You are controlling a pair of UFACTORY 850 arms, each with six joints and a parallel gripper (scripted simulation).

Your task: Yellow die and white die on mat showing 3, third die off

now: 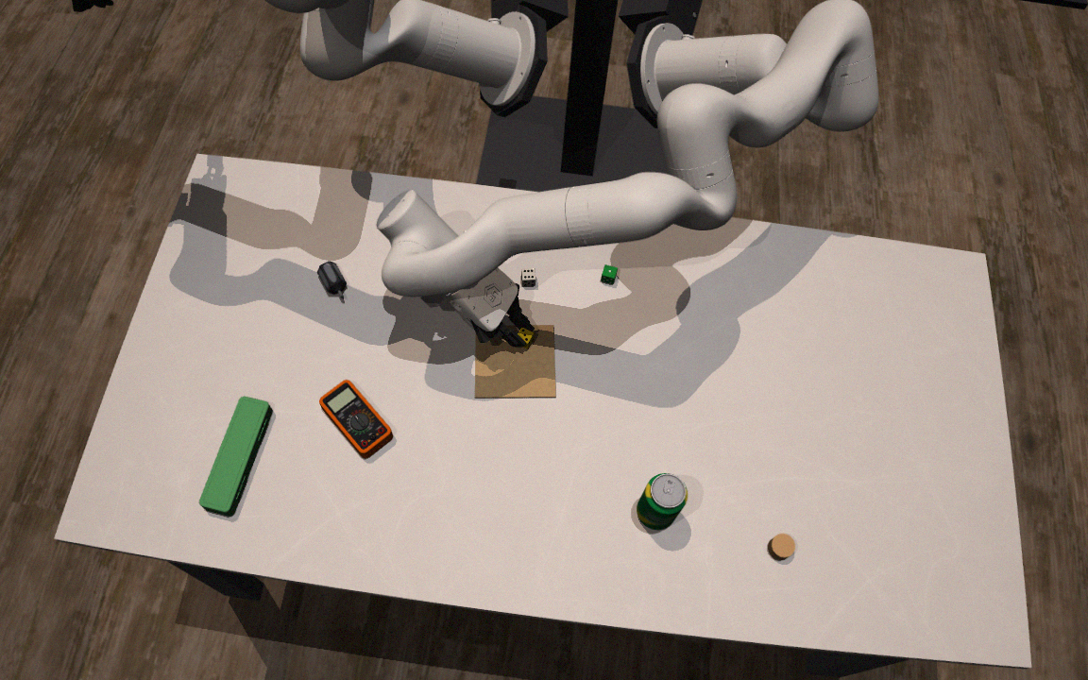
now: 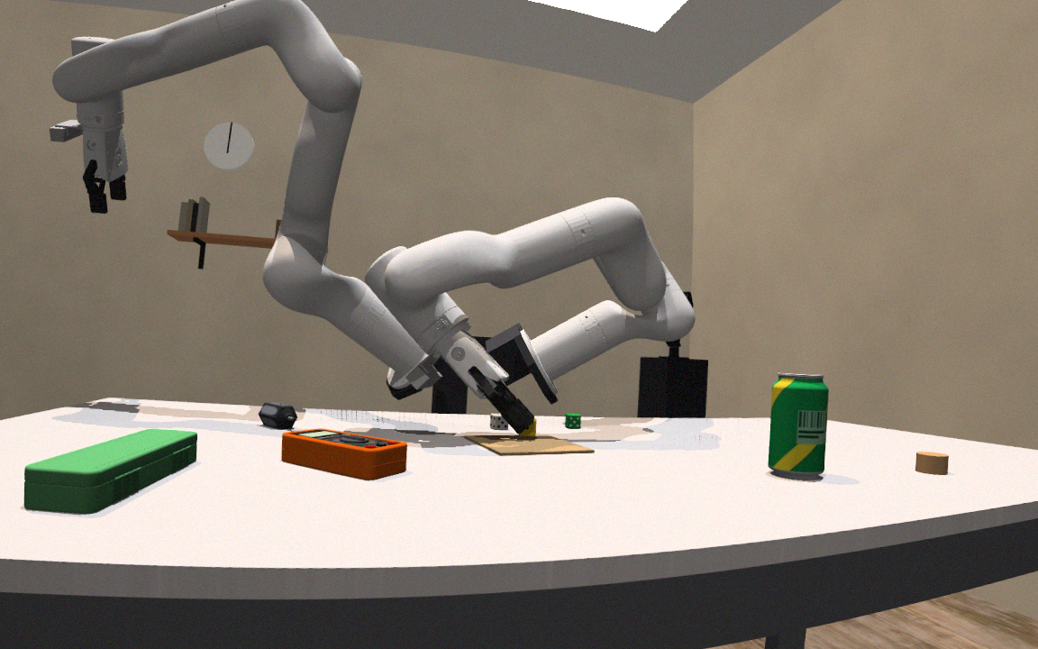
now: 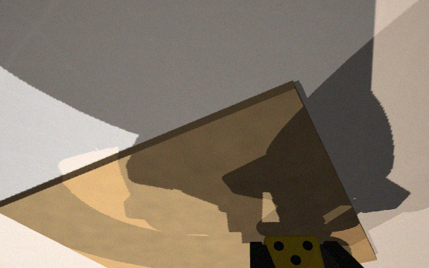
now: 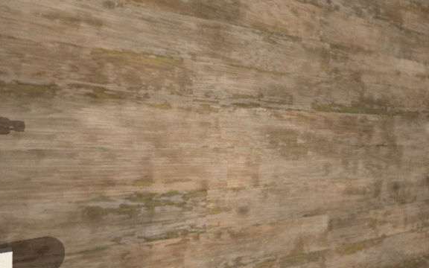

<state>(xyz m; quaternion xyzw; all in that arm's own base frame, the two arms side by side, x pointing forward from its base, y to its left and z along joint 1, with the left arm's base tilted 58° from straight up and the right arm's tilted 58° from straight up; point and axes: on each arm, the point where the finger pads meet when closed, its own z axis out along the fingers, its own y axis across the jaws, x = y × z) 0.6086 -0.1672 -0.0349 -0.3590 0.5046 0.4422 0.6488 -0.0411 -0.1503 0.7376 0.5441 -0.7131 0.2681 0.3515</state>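
My left gripper is now 20 mm above the yellow die, 10 mm to the right of it and 10 mm short of it. Round my left hand: white die (120 mm behind, 20 mm below, 10 mm to the left); green die (160 mm to the left, 140 mm behind, 20 mm below); tan mat (40 mm below, 40 mm ahead).
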